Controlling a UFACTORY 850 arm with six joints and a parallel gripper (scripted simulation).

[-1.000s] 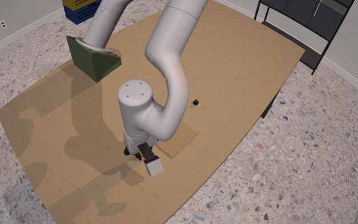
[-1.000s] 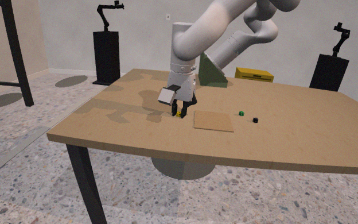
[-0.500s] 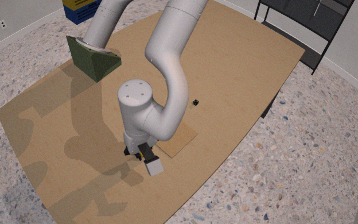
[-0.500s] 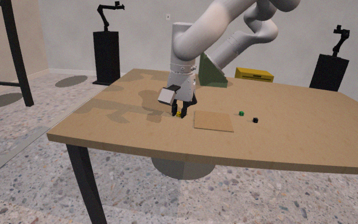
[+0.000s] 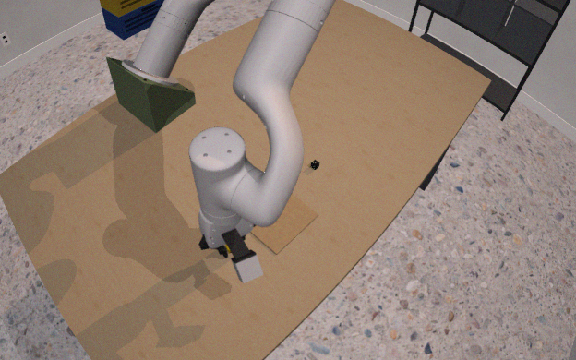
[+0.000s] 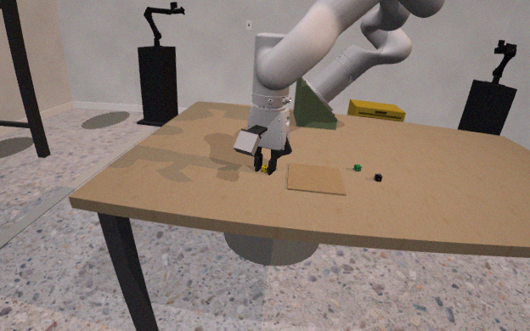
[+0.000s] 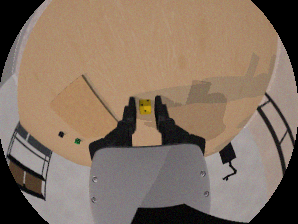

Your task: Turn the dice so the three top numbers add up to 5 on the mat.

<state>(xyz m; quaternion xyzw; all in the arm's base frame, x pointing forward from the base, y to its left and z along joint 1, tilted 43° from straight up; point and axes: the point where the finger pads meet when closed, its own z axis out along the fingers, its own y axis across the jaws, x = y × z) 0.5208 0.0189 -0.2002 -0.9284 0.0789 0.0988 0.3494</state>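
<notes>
Now: hand 10 mm above the yellow die. From my hand the other things lie so: green die: 90 mm behind, 250 mm to the left, 10 mm below; tan mat: 130 mm to the left, 20 mm below; black die: 40 mm behind, 300 mm to the left, 10 mm below.
</notes>
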